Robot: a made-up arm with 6 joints.
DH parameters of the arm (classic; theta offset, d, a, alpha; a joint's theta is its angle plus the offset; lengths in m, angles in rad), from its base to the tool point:
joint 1: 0 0.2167 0 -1.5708
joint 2: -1.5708 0 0.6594 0
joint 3: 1.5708 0.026 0 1.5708
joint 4: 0 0.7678 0 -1.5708
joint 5: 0 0 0 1.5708
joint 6: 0 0.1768 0 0
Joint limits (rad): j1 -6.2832..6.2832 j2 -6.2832..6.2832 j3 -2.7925..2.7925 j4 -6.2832..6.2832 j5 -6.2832..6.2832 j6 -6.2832..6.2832
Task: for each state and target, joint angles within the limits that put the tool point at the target. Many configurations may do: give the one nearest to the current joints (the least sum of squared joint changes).
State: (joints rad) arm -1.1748 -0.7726 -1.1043 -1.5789 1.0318 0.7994
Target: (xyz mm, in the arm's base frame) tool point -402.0 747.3 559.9
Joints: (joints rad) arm -1.2480 -0.1369 -1.7948 -1.7255 1.3436 0.7994
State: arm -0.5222 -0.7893 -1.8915 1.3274 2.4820 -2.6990
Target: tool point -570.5 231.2 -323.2
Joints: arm -0.1615 -1.4308 -1.8434 1.2944 2.4348 -2.6990
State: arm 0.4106 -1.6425 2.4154 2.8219 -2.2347 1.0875
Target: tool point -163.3 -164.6 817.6
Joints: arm 0.6043 -1.4776 1.9525 2.6694 -2.1180 1.0875
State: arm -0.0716 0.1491 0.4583 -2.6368 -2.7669 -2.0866
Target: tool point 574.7 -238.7 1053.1
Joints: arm -0.4776 0.0643 1.1147 -2.7034 -2.7856 -2.0866
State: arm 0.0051 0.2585 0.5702 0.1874 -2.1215 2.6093
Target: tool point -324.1 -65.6 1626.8
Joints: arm 0.1568 -0.2484 0.2534 0.2293 -1.5579 2.6093
